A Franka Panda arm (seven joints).
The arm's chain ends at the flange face. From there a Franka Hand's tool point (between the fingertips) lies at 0.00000 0.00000 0.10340 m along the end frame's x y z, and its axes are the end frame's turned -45 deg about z.
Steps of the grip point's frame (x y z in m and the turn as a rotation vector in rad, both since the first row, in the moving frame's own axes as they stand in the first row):
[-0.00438, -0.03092, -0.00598, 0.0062, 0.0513, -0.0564]
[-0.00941, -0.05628, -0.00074, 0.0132, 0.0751, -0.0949]
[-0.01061, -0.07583, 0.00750, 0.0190, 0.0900, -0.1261]
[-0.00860, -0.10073, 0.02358, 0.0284, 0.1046, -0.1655]
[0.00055, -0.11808, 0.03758, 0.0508, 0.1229, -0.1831]
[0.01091, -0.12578, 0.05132, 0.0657, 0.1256, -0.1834]
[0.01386, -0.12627, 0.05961, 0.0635, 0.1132, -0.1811]
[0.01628, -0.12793, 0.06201, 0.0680, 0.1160, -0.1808]
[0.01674, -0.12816, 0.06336, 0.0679, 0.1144, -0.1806]
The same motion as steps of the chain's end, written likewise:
[-0.02814, -0.01447, -0.00584, 0.0407, 0.0319, -0.0564]
[-0.05066, -0.02649, -0.00044, 0.0624, 0.0438, -0.0949]
[-0.06579, -0.03785, 0.00794, 0.0771, 0.0502, -0.1261]
[-0.08204, -0.05503, 0.02419, 0.0940, 0.0539, -0.1655]
[-0.08718, -0.07081, 0.03849, 0.1228, 0.0510, -0.1831]
[-0.08429, -0.08239, 0.05235, 0.1353, 0.0424, -0.1834]
[-0.08192, -0.08595, 0.06048, 0.1249, 0.0351, -0.1811]
[-0.08122, -0.08832, 0.06294, 0.1301, 0.0339, -0.1808]
[-0.08096, -0.08894, 0.06427, 0.1289, 0.0329, -0.1806]

